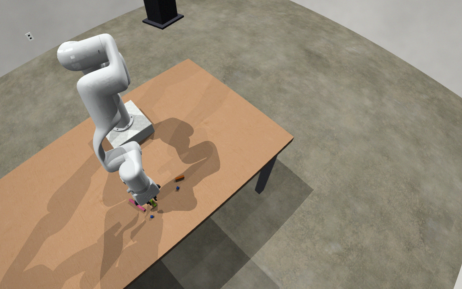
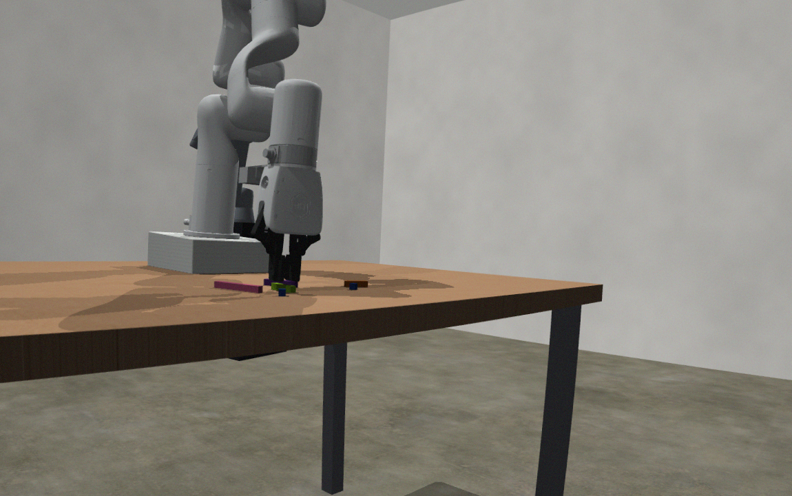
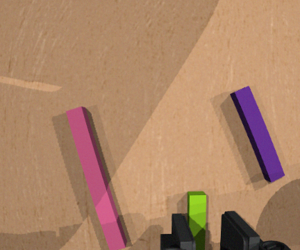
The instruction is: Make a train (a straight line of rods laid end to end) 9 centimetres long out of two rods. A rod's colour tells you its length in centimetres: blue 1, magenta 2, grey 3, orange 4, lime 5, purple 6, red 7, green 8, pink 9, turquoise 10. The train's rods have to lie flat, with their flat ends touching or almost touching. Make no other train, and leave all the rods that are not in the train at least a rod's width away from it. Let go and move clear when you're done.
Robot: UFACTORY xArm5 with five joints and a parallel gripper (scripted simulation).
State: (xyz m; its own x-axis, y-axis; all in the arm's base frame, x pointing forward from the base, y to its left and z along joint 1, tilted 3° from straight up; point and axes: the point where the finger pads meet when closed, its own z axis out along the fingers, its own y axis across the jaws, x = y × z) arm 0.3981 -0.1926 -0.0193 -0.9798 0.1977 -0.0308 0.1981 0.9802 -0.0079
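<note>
Now: hand 30 mm above the lime rod. Also, from my hand: pink rod: 40 mm behind, 60 mm to the right, 30 mm below; purple rod: 50 mm behind, 50 mm to the left, 30 mm below; orange rod: 20 mm ahead, 160 mm to the left, 30 mm below.
</note>
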